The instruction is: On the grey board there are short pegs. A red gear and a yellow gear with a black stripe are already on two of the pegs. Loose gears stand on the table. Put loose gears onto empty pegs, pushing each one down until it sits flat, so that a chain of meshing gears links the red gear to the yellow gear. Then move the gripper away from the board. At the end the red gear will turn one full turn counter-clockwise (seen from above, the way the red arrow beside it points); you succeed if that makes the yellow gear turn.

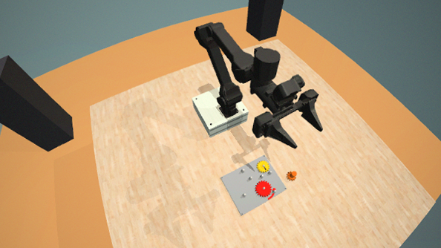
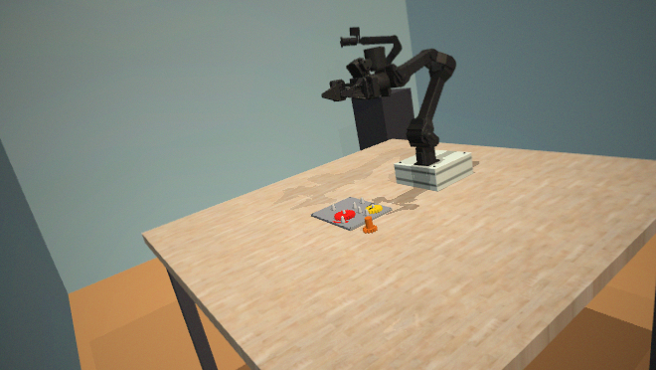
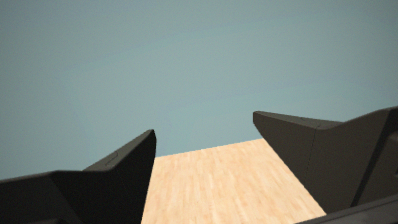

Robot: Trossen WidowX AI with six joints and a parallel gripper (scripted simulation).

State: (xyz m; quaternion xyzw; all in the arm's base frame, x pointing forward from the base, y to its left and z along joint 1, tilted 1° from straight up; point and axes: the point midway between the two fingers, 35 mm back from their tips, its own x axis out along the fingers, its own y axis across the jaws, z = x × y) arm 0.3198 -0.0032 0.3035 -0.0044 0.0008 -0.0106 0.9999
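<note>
The orange gear lies 370 mm below my gripper tip, 90 mm to the left of it and 20 mm ahead of it. The rest, counted from my gripper tip: red arrow: 380 mm below, 30 mm to the right, 30 mm ahead; then red gear: 370 mm below, 40 mm to the right.
</note>
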